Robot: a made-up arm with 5 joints.
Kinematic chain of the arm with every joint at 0, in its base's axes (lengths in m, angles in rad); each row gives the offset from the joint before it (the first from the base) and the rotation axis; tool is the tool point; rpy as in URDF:
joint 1: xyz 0.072 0 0.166 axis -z
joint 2: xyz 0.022 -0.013 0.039 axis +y
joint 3: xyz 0.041 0 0.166 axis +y
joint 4: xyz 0.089 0 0.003 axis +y
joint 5: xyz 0.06 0.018 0 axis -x
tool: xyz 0 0 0 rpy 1.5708 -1.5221 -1.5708
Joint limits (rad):
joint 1: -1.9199..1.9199
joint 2: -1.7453..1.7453
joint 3: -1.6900..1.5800
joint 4: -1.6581..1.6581
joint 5: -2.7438..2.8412
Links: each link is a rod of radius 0.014 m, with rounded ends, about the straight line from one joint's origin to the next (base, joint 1, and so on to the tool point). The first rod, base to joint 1, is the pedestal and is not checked.
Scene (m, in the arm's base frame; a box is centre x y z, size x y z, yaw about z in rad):
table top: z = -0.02
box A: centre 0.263 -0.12 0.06 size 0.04 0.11 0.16 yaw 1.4
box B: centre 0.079 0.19 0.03 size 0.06 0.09 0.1 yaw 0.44
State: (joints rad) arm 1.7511 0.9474 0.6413 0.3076 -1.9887
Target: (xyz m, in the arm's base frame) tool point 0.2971 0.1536 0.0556
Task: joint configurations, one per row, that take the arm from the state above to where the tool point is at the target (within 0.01 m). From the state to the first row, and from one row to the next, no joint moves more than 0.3 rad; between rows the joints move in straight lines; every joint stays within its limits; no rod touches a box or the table.
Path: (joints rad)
1: 1.4591 0.8568 0.5608 0.3111 -1.9887
2: 1.1671 0.7662 0.4803 0.3146 -1.9887
3: 0.8751 0.6757 0.3998 0.3180 -1.9887
4: 0.5831 0.5851 0.3193 0.3215 -1.9887
5: 0.2922 0.8069 0.1336 0.2196 -1.9887
6: 0.0013 1.0287 -0.0521 0.1178 -1.9887
7: -0.2896 1.2506 -0.2378 0.0159 -1.9887
8: -0.5804 1.4724 -0.4235 -0.0860 -1.9887

